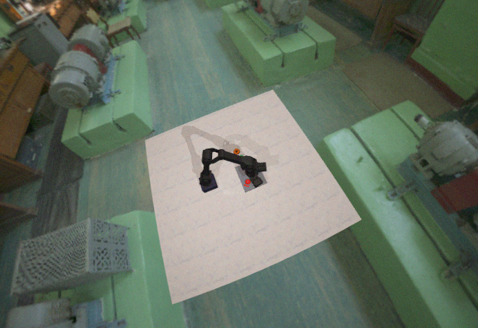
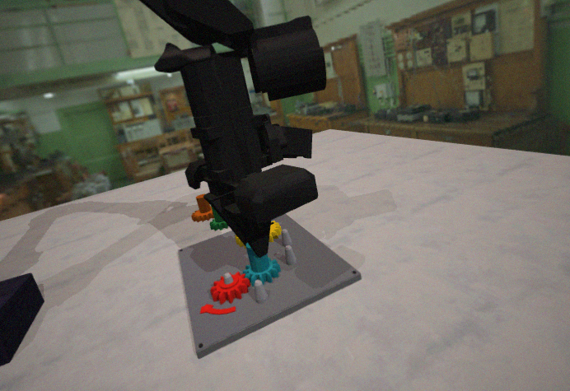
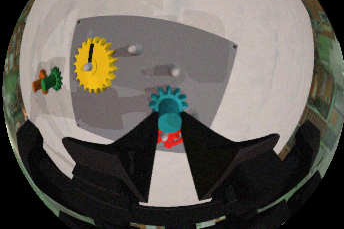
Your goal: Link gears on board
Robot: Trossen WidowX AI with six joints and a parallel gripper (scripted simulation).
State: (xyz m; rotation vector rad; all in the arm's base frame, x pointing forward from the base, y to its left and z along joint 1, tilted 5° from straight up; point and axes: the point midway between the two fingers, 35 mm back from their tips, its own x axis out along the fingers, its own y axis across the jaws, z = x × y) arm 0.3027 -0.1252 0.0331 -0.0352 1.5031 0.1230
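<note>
Right now the teal gear is 1 cm below my gripper tip. From my gripper tip the other things lie so: yellow gear: 3 cm ahead, 9 cm to the left, 2 cm below; red gear: 4 cm behind, 2 cm below; red arrow: 6 cm behind, 2 cm to the right, 3 cm below.
</note>
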